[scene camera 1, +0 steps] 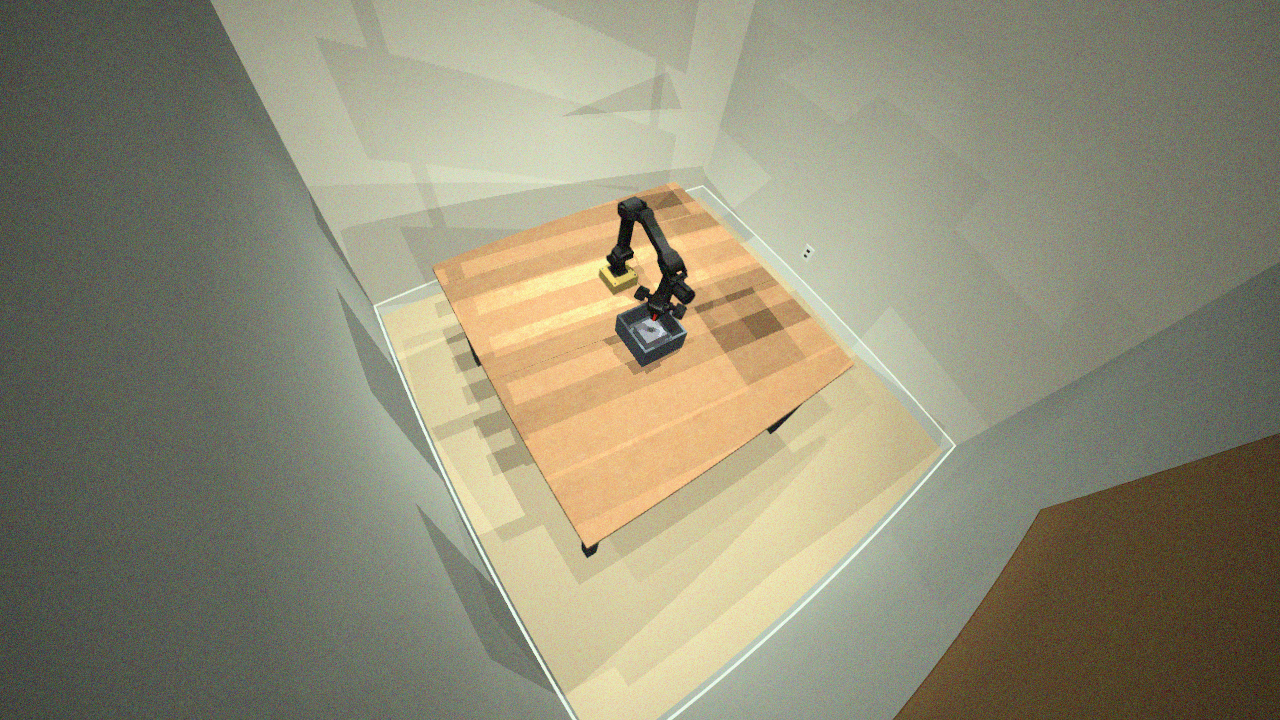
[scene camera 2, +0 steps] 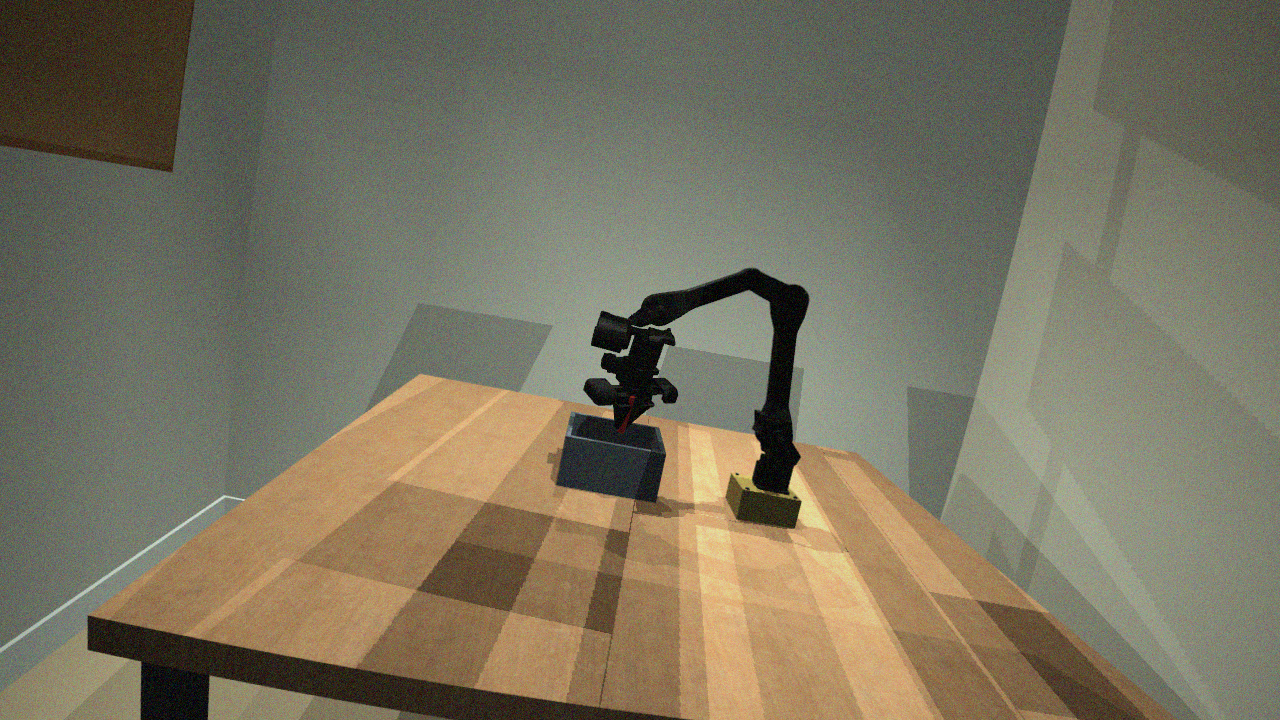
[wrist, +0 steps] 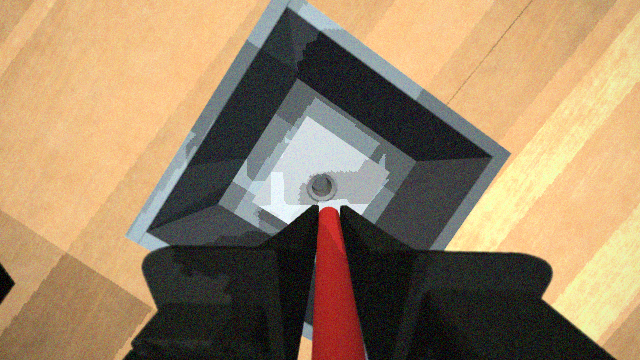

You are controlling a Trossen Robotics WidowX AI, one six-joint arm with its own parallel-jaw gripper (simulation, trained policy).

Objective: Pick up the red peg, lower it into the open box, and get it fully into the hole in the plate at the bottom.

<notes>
The pictures show: my gripper, a box and a plate.
My gripper also shows in scene camera 1 and in the wrist view.
</notes>
